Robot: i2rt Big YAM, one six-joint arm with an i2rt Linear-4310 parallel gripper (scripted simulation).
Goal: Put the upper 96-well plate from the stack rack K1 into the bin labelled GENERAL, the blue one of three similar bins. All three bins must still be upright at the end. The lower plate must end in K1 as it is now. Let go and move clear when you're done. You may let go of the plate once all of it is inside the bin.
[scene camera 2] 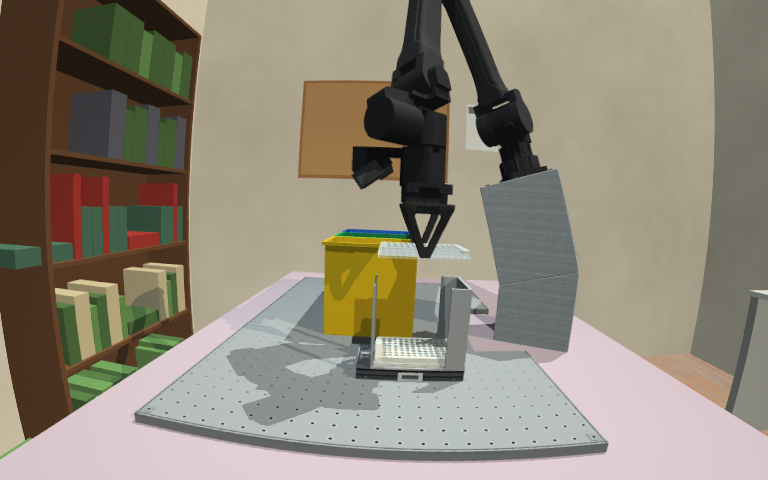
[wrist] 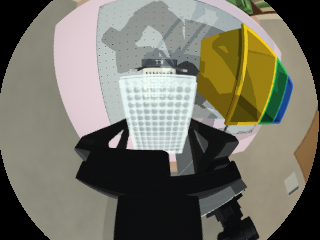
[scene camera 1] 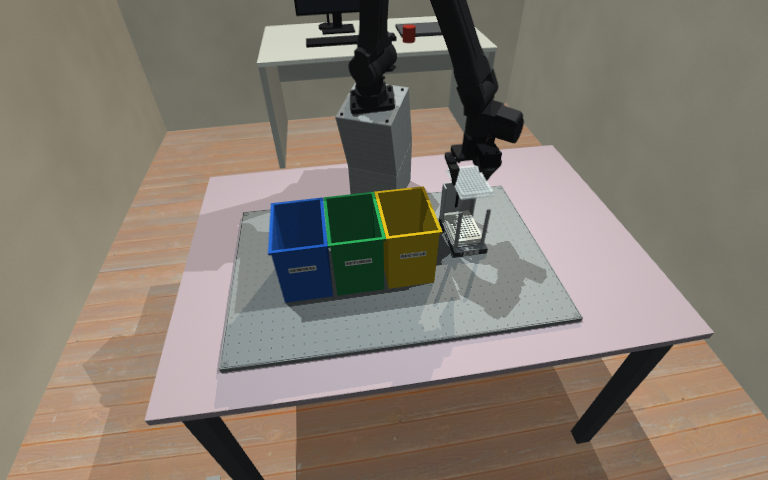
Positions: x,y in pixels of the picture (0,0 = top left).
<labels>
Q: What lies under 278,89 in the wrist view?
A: A green bin.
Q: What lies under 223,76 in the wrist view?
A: A yellow bin.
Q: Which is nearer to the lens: the yellow bin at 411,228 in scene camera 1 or the blue bin labelled GENERAL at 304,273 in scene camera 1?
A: The blue bin labelled GENERAL.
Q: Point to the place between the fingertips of my gripper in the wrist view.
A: At 158,121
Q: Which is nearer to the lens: the green bin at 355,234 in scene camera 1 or the blue bin labelled GENERAL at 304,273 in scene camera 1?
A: The blue bin labelled GENERAL.
</labels>
